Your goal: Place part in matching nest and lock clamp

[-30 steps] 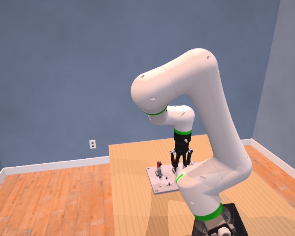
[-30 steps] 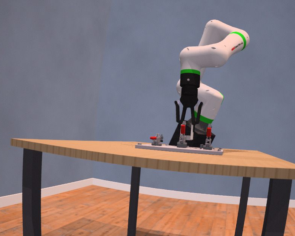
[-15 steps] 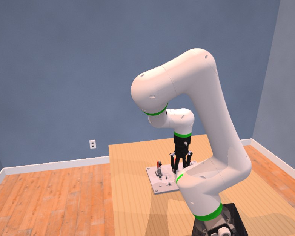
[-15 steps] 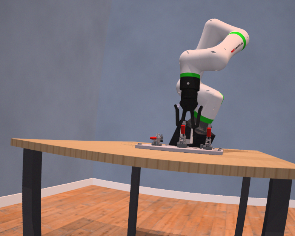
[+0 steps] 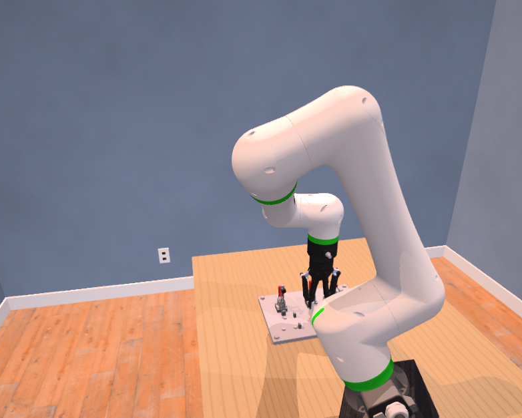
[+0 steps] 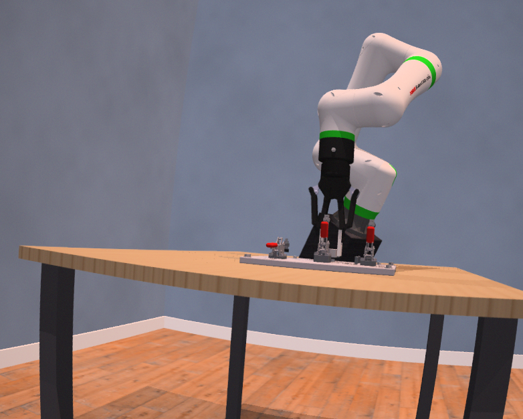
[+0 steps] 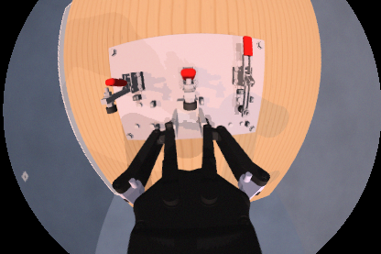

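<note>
My gripper is now 50 mm short of the grey fixture plate and 50 mm above it. From my hand the other things lie so: pale grey part (30 mm below).
</note>
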